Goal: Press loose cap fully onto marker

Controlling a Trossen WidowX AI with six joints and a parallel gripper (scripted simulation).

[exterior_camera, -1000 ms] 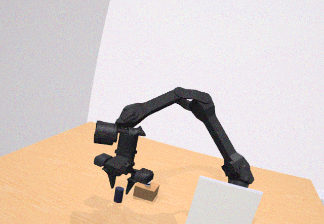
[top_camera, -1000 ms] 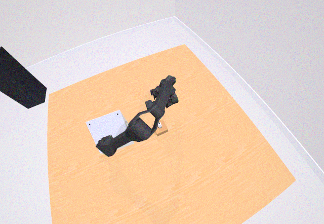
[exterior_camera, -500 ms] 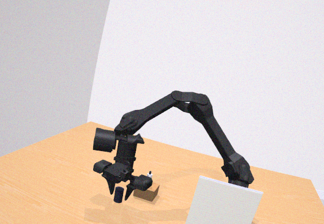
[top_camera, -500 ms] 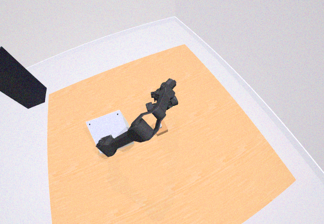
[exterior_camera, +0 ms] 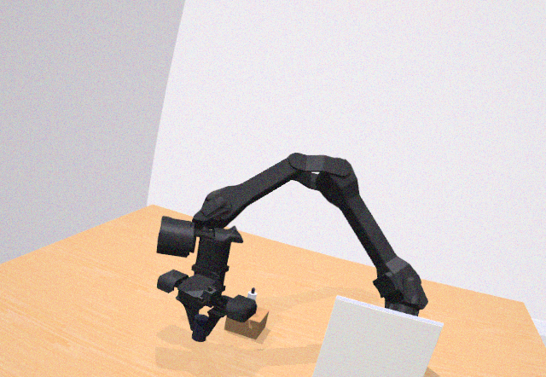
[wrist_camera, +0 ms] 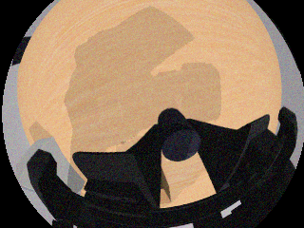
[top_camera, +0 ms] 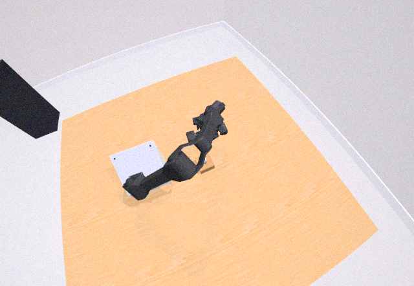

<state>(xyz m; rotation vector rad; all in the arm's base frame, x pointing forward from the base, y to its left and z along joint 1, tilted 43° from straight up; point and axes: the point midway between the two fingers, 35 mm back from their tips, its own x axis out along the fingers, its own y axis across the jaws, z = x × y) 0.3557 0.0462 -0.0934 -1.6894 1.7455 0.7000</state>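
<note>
Now: the brown holder block 110 mm to the right of my gripper tip, 60 mm behind it and 10 mm above it. From my gripper tip the other things lie so: dark marker cap: 10 mm above.
</note>
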